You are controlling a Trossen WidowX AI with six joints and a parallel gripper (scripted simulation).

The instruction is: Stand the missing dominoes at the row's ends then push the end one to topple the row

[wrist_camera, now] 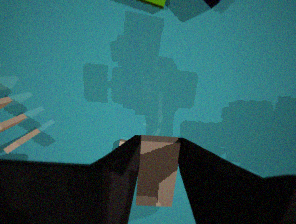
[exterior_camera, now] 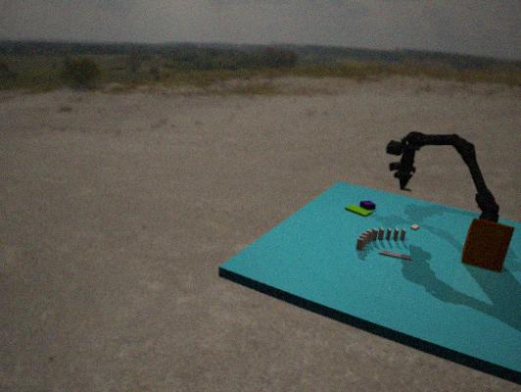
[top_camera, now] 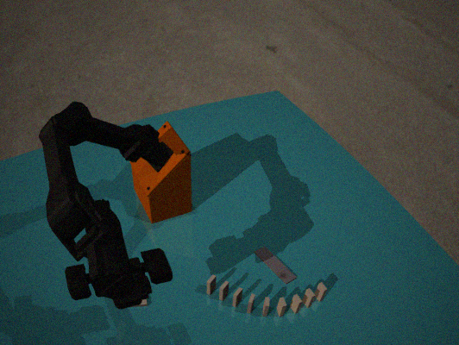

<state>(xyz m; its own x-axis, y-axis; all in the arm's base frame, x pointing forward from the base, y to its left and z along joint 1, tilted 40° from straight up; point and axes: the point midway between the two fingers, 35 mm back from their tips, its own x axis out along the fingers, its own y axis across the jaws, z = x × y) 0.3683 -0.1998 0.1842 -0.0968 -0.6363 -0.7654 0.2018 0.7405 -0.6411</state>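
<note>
My gripper tip is 190 mm short of the green slab, 160 mm above it and 30 mm to the left of it. From my gripper tip the other things lie so: flat grey strip (390 mm to the left, 170 mm below, 20 mm behind); purple block (160 mm ahead, 150 mm below, 110 mm to the right).
</note>
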